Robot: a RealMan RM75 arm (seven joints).
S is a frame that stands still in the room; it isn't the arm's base.
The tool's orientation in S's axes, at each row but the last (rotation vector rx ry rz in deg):
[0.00, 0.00, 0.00]
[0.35, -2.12, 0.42]
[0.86, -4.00, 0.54]
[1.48, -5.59, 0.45]
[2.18, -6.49, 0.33]
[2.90, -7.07, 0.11]
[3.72, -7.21, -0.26]
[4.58, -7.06, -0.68]
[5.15, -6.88, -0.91]
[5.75, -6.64, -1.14]
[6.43, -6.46, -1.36]
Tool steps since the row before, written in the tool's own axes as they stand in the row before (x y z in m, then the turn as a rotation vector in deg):
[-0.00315, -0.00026, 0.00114, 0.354, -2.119, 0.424]
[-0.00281, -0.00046, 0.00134, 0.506, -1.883, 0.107]
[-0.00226, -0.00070, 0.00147, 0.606, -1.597, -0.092]
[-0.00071, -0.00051, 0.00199, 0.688, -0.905, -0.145]
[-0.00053, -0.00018, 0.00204, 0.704, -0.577, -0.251]
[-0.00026, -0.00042, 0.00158, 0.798, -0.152, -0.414]
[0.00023, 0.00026, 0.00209, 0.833, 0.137, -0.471]
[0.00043, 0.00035, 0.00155, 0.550, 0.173, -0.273]
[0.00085, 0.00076, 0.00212, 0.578, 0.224, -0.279]
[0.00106, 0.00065, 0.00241, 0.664, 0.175, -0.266]
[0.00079, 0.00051, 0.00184, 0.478, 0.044, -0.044]
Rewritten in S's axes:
[-0.00315, -0.00026, 0.00114, 0.354, -2.119, 0.424]
[-0.00285, -0.00049, 0.00123, 0.516, -1.880, 0.114]
[-0.00235, -0.00074, 0.00130, 0.627, -1.590, -0.073]
[-0.00090, -0.00057, 0.00190, 0.707, -0.896, -0.100]
[-0.00076, -0.00026, 0.00196, 0.732, -0.564, -0.191]
[-0.00045, -0.00050, 0.00151, 0.844, -0.132, -0.320]
[-0.00003, 0.00012, 0.00211, 0.886, 0.160, -0.353]
[0.00024, 0.00022, 0.00161, 0.581, 0.185, -0.189]
[0.00060, 0.00055, 0.00227, 0.610, 0.236, -0.187]
[0.00078, 0.00038, 0.00257, 0.693, 0.183, -0.169]
[0.00058, 0.00028, 0.00196, 0.481, 0.034, 0.015]

